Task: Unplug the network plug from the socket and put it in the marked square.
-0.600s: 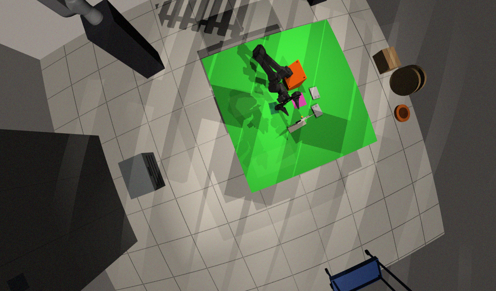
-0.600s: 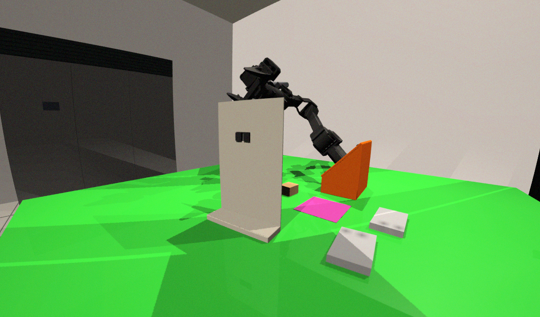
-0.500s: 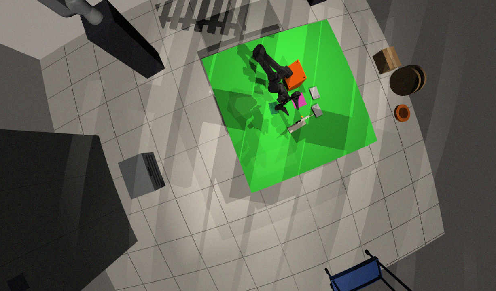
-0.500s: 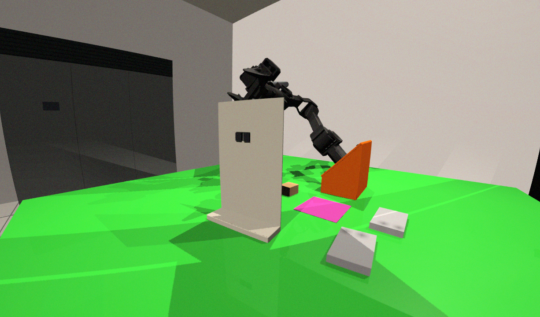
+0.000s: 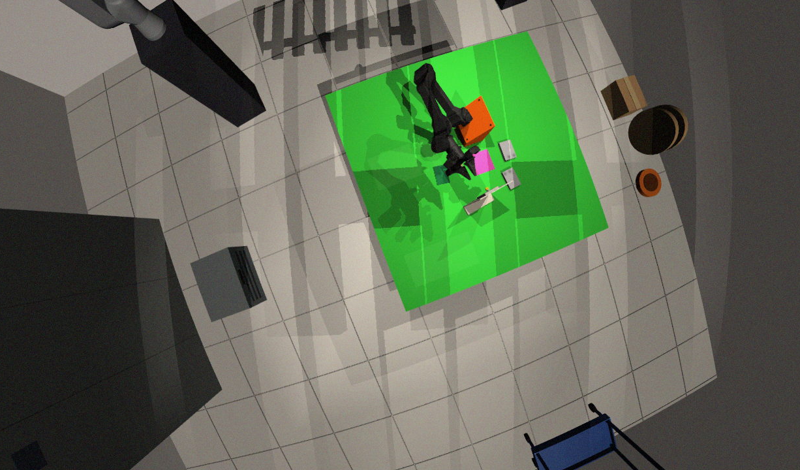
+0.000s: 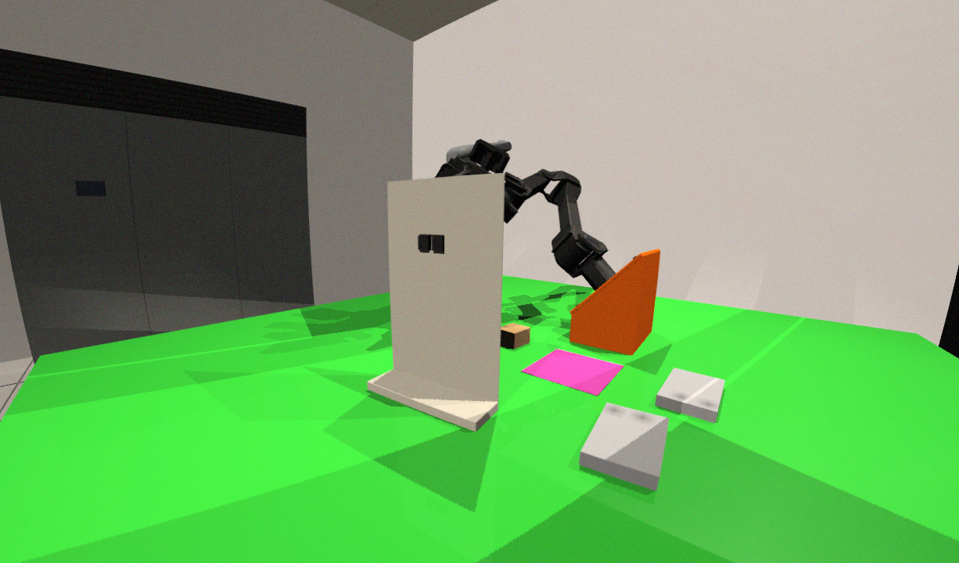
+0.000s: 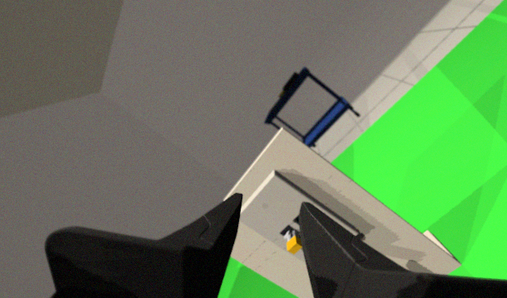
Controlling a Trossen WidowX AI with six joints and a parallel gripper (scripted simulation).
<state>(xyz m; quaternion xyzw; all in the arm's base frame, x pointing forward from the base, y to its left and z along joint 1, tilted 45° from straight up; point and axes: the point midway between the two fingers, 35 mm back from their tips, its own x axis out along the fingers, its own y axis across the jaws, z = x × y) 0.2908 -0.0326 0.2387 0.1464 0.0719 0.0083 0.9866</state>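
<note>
Now: the yellow plug 8 cm ahead of my gripper tip, 7 cm to the left of it and 7 cm below it. From my gripper tip the other things lie so: beige upright panel: 10 cm ahead, 6 cm to the left, 14 cm below; then pink square: 8 cm behind, 19 cm to the left, 27 cm below.
</note>
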